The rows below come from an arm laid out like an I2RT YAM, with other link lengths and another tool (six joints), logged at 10 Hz.
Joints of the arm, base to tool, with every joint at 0 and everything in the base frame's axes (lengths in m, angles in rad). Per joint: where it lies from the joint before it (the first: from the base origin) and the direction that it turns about. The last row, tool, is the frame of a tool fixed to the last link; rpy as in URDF.
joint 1: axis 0 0 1 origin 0 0 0.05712
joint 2: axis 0 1 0 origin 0.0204 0.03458 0.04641
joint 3: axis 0 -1 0 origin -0.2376 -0.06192 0
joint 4: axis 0 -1 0 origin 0.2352 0.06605 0.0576
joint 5: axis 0 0 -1 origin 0.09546 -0.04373 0.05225
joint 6: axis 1 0 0 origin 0.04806 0 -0.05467
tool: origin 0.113 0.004 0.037 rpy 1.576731 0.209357 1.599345
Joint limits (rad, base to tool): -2.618..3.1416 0..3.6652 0..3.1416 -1.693..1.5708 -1.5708..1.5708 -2.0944..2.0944
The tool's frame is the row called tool.
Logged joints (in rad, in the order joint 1, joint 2, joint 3, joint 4, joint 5, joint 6), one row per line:
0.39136, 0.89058, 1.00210, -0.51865, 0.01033, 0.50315
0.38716, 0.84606, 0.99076, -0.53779, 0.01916, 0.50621
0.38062, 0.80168, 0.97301, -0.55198, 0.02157, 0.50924
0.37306, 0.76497, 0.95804, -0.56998, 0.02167, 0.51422
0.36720, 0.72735, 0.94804, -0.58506, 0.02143, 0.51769
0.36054, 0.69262, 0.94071, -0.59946, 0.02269, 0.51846
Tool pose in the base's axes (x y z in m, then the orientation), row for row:
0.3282, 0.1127, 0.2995, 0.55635, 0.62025, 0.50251, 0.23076
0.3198, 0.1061, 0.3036, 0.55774, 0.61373, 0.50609, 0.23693
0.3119, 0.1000, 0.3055, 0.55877, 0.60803, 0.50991, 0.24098
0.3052, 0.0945, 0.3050, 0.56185, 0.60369, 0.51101, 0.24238
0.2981, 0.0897, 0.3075, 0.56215, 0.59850, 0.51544, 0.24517
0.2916, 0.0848, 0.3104, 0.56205, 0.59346, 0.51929, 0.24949
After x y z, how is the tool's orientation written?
As a quaternion, x y z w.
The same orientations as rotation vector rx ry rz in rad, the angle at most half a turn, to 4 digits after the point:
1.5300, 1.7057, 1.3820
1.5289, 1.6824, 1.3873
1.5285, 1.6632, 1.3948
1.5358, 1.6502, 1.3968
1.5344, 1.6336, 1.4069
1.5307, 1.6162, 1.4142

